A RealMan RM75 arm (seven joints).
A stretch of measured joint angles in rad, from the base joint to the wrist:
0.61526 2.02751 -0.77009 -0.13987 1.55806 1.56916 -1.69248
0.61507 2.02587 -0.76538 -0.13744 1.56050 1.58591 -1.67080
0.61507 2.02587 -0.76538 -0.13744 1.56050 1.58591 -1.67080
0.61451 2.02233 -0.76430 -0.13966 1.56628 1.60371 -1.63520
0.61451 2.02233 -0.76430 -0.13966 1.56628 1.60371 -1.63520
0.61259 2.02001 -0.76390 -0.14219 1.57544 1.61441 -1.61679
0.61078 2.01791 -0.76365 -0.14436 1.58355 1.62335 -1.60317
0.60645 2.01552 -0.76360 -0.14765 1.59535 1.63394 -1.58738
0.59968 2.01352 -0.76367 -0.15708 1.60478 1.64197 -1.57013
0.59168 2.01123 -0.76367 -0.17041 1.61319 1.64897 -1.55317
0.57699 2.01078 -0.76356 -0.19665 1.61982 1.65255 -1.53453
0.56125 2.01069 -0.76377 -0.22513 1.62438 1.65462 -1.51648
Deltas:
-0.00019 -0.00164 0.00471 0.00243 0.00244 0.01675 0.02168
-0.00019 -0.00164 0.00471 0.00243 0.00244 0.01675 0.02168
-0.00075 -0.00518 0.00579 0.00021 0.00822 0.03455 0.05728
-0.00075 -0.00518 0.00579 0.00021 0.00822 0.03455 0.05728
-0.00267 -0.00750 0.00619 -0.00232 0.01738 0.04525 0.07569
-0.00448 -0.00960 0.00644 -0.00449 0.02549 0.05419 0.08931
-0.00881 -0.01199 0.00649 -0.00778 0.03729 0.06478 0.10510
-0.01558 -0.01399 0.00642 -0.01721 0.04672 0.07281 0.12235
-0.02358 -0.01628 0.00642 -0.03054 0.05513 0.07981 0.13931
-0.03827 -0.01673 0.00653 -0.05678 0.06176 0.08339 0.15795
-0.05401 -0.01682 0.00632 -0.08526 0.06632 0.08546 0.17600

